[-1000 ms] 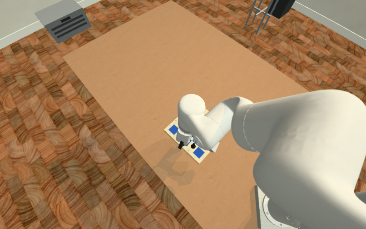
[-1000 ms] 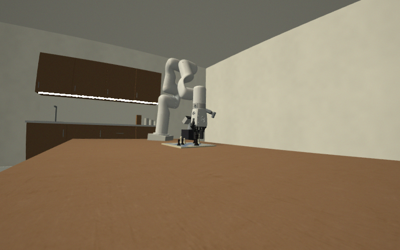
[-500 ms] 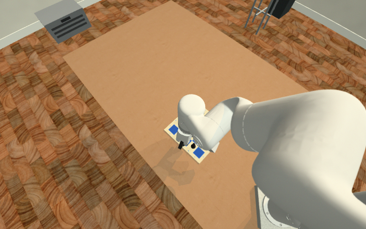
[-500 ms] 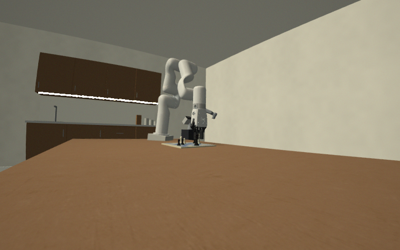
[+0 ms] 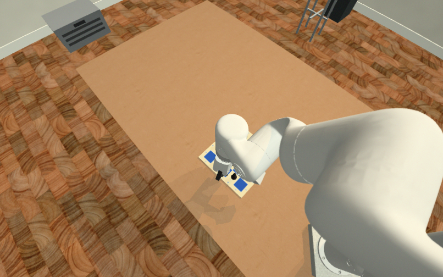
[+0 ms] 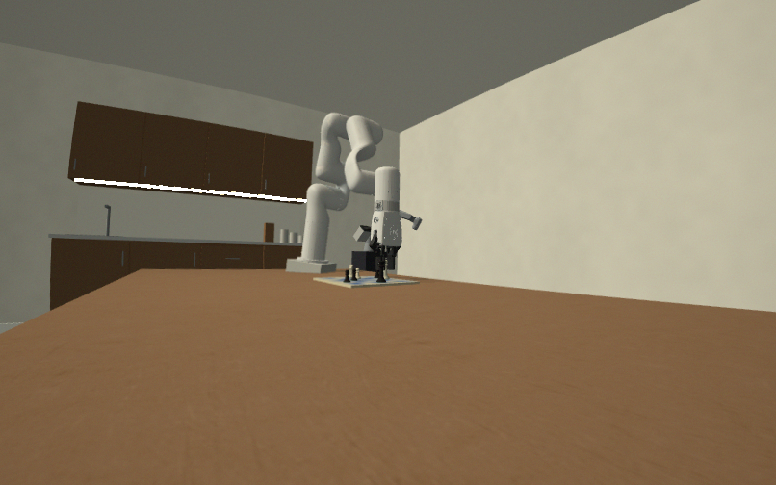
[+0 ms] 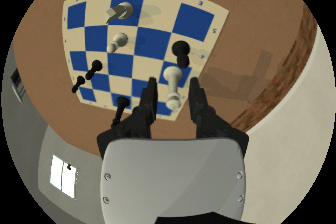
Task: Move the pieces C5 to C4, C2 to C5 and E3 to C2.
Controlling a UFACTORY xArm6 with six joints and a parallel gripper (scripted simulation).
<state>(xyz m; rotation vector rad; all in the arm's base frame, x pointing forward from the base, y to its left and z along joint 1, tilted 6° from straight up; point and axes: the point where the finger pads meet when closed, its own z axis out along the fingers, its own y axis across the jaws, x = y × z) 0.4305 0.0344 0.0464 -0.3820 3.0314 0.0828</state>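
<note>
The white chess piece lies 10 mm below my hand. Also, from my hand: white pawn 40 mm behind, 70 mm to the right, 30 mm below; then blue-and-cream chessboard 70 mm to the right, 50 mm below; then black pawn 40 mm behind, 20 mm below.
</note>
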